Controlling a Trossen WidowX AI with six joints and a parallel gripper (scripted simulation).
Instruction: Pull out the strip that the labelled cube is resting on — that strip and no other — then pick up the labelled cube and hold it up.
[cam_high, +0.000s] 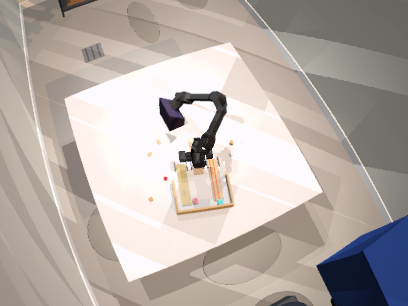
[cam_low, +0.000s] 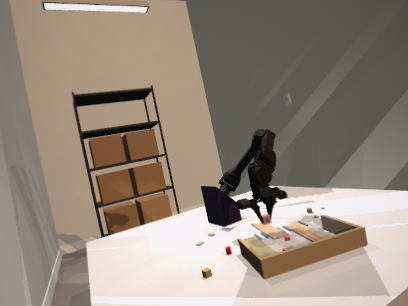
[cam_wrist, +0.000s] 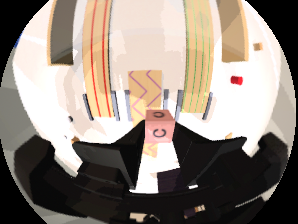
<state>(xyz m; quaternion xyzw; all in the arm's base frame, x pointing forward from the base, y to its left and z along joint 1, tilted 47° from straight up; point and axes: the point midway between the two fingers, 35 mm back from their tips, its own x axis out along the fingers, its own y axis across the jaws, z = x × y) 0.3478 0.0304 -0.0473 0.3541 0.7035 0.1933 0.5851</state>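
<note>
The zigzag strip lies 40 mm behind my gripper tip, 30 mm to the left of it and 50 mm below it. The rest, counted from my gripper tip: pink cube 220 mm ahead, 100 mm to the right, 20 mm above.
</note>
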